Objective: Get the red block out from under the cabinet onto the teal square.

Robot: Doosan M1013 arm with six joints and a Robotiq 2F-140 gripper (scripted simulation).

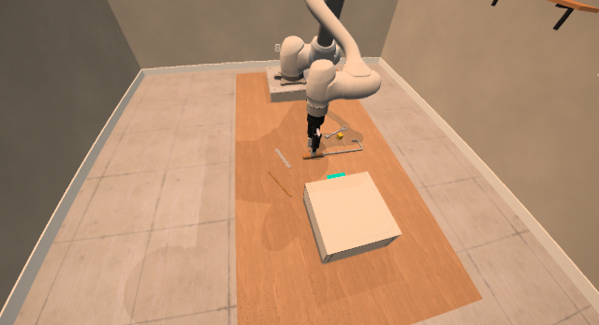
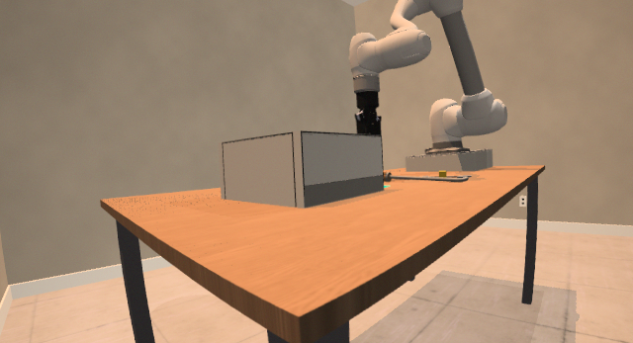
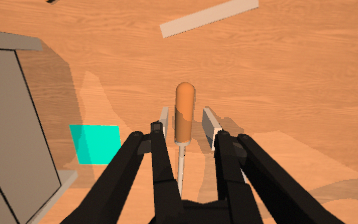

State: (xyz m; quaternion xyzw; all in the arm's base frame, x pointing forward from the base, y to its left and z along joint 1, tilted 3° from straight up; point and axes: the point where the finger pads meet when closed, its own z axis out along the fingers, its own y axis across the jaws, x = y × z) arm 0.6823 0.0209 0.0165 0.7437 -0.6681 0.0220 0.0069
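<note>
Right now my hand is 1 cm past the flat grey strip, 14 cm to the left of it and 9 cm above it. Round my hand: thin stick (15 cm ahead, 17 cm to the right, 8 cm below); teal square (16 cm ahead, 11 cm to the left, 9 cm below); screwdriver (5 cm behind, 14 cm to the left, 7 cm below).
</note>
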